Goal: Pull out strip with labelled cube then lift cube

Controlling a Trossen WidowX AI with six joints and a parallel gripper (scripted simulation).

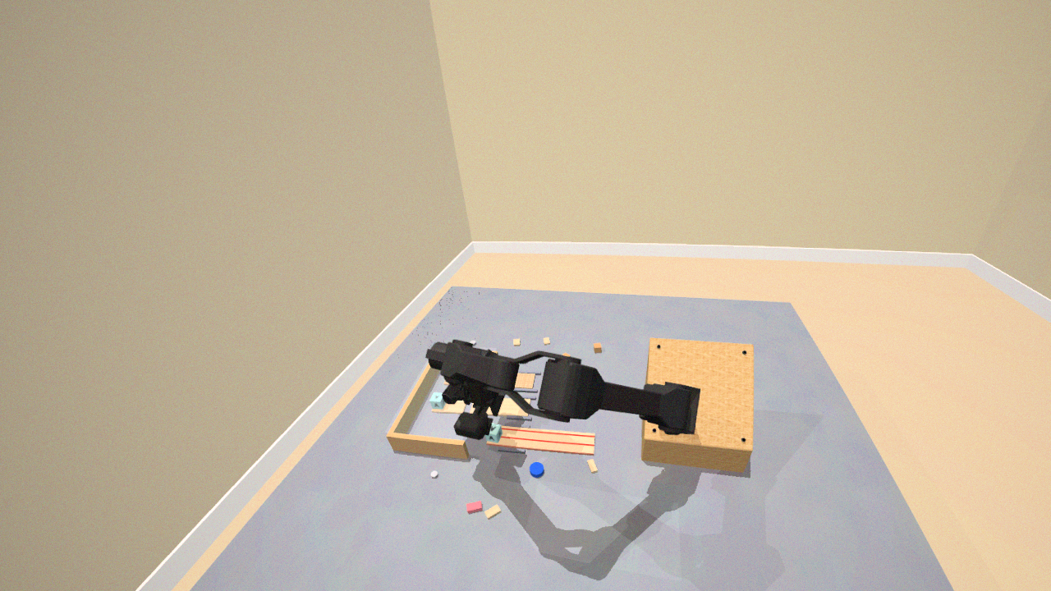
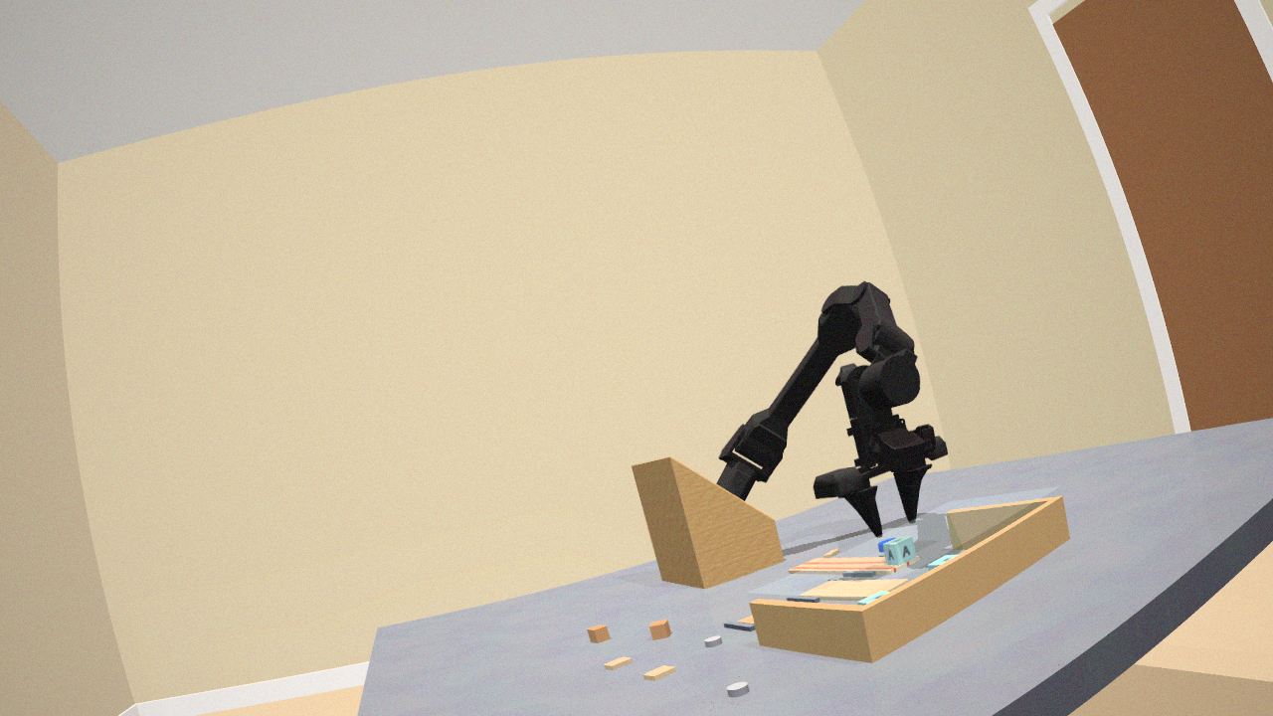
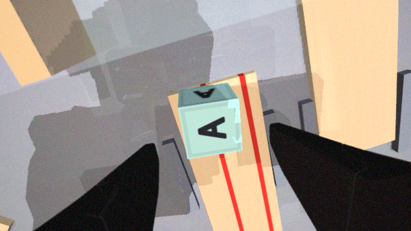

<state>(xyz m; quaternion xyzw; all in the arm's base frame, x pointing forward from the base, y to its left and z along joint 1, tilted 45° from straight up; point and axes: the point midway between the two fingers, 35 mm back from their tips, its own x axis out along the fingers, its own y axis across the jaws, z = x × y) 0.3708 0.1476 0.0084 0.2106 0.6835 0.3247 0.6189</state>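
Now: gripper tip 110 mm past the strip, 50 mm above it and 30 mm to the left of it. From my gripper tip the other things lie so: blue disc (130 mm behind, 40 mm to the left, 40 mm below).
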